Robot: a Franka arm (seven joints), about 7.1 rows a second.
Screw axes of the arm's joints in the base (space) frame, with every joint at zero. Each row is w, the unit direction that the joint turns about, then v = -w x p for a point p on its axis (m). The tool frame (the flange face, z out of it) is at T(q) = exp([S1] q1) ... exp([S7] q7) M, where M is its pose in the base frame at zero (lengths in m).
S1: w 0 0 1 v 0 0 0
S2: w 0 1 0 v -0.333 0 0
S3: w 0 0 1 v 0 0 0
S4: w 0 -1 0 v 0.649 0 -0.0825
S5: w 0 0 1 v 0 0 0
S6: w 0 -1 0 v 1.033 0 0
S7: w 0 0 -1 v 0 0.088 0
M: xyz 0.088 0 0.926 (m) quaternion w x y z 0 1 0 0
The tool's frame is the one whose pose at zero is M.
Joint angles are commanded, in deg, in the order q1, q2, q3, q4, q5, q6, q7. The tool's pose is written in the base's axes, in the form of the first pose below.
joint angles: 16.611 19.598 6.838 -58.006 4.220 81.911 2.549
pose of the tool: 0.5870 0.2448 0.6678 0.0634 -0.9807 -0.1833 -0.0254
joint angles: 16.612 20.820 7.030 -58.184 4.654 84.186 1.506
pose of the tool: 0.5967 0.2504 0.6568 0.0704 -0.9783 -0.1924 -0.0322
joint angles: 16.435 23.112 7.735 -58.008 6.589 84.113 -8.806
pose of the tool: 0.6051 0.2610 0.6330 0.0862 -0.9548 -0.2841 -0.0170
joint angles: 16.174 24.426 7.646 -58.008 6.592 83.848 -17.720
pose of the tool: 0.6125 0.2592 0.6174 0.0851 -0.9313 -0.3540 -0.0102
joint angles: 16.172 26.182 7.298 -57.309 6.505 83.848 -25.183
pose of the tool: 0.6218 0.2583 0.6024 0.0842 -0.9081 -0.4102 -0.0067
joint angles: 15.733 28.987 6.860 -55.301 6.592 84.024 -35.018
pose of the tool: 0.6376 0.2528 0.5855 0.0856 -0.8737 -0.4788 -0.0093
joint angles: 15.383 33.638 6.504 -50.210 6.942 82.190 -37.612
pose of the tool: 0.6552 0.2485 0.5674 0.0923 -0.8653 -0.4927 -0.0008
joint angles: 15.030 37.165 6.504 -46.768 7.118 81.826 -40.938
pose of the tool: 0.6692 0.2462 0.5511 0.0971 -0.8526 -0.5135 -0.0010
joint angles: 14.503 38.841 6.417 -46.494 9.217 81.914 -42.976
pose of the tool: 0.6763 0.2448 0.5334 0.1180 -0.8438 -0.5236 0.0040
